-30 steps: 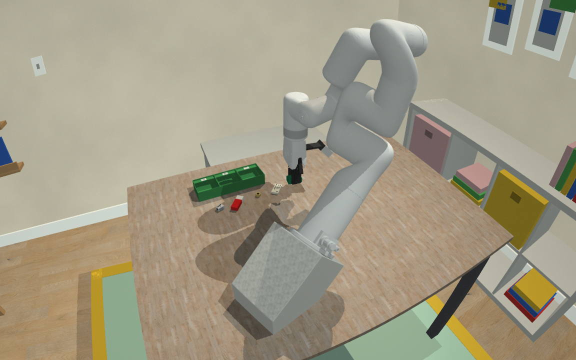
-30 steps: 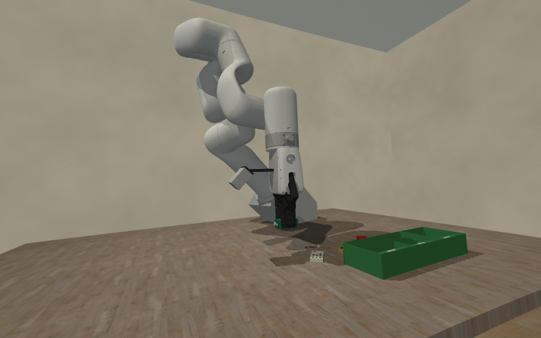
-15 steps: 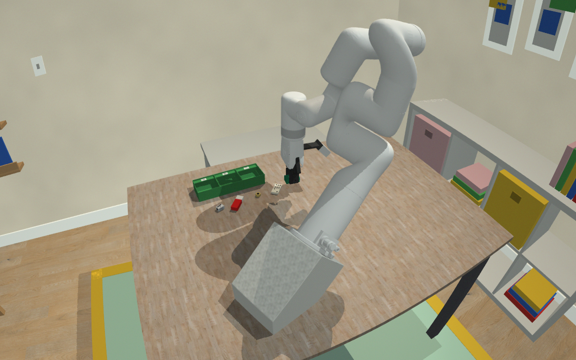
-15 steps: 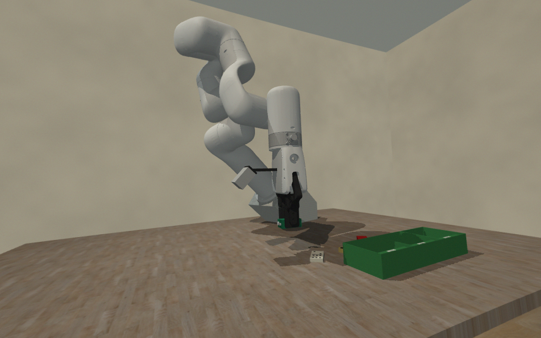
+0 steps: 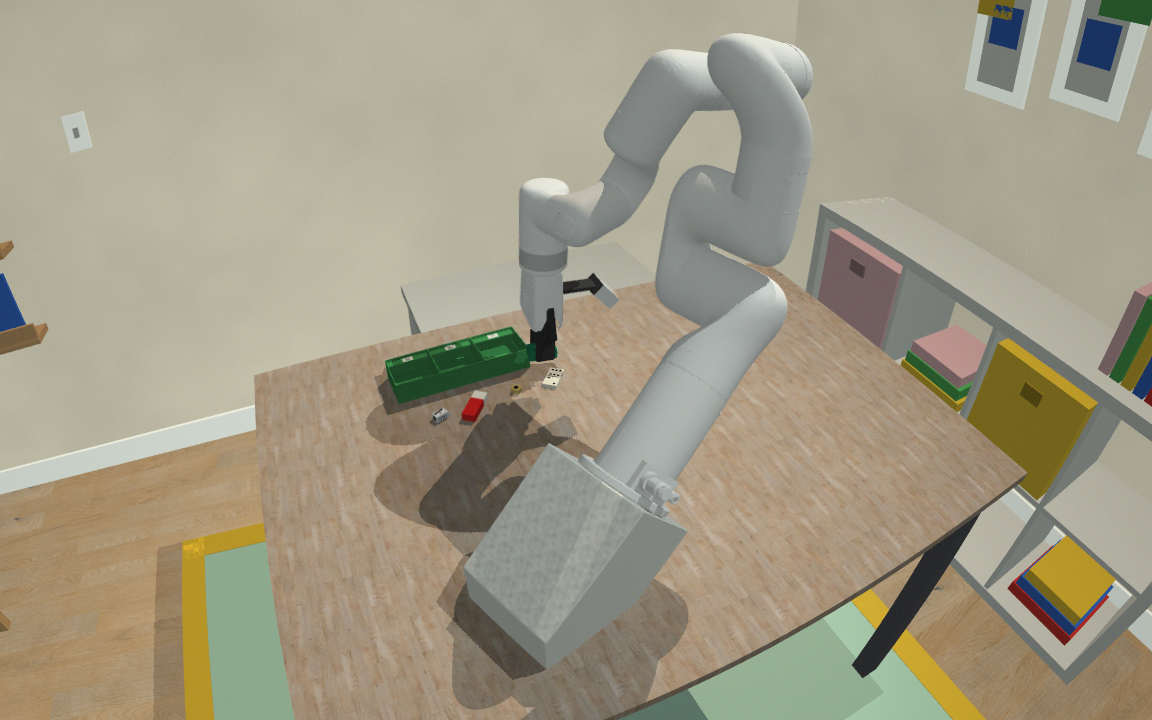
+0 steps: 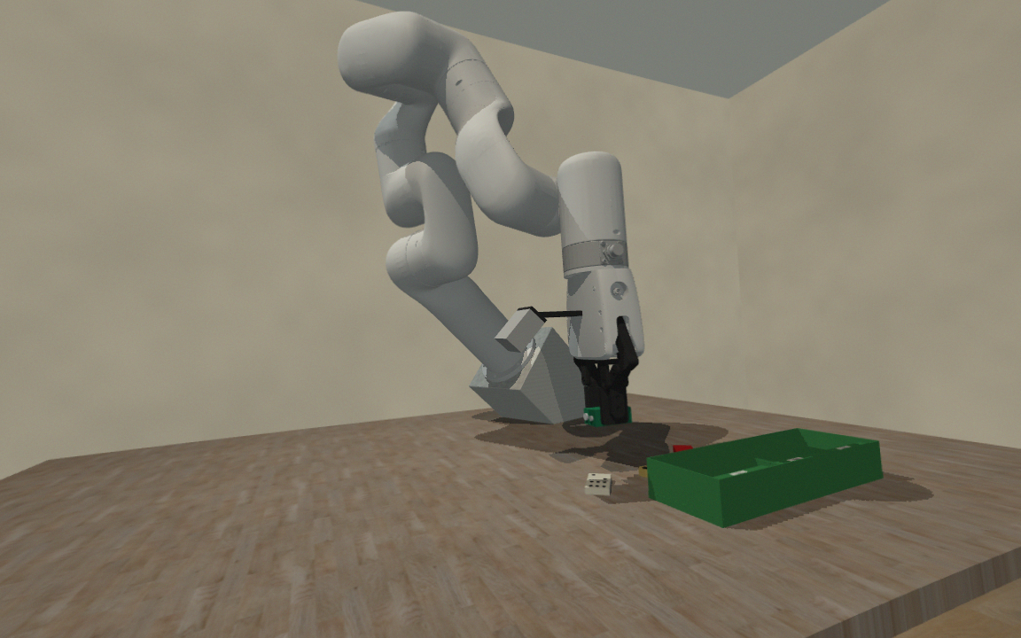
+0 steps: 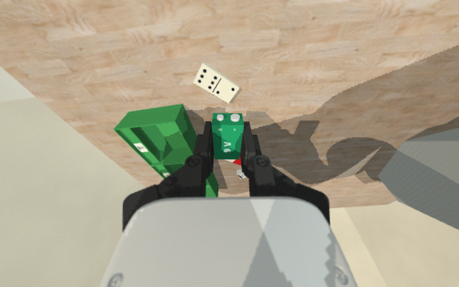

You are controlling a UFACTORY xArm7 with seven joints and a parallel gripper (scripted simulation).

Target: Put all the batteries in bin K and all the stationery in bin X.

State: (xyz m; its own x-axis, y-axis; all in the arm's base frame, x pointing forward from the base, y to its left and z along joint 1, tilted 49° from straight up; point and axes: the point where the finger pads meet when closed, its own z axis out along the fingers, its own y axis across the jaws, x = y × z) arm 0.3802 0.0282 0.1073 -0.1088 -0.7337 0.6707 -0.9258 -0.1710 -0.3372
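The green bin tray lies 100 mm ahead of my hand, 130 mm to the left of it and 70 mm below it. Also, from my hand: white domino 10 mm ahead, 20 mm to the right, 80 mm below; green 9 V battery 10 mm to the right, 10 mm below; yellow nut 10 mm ahead, 50 mm to the left, 80 mm below.
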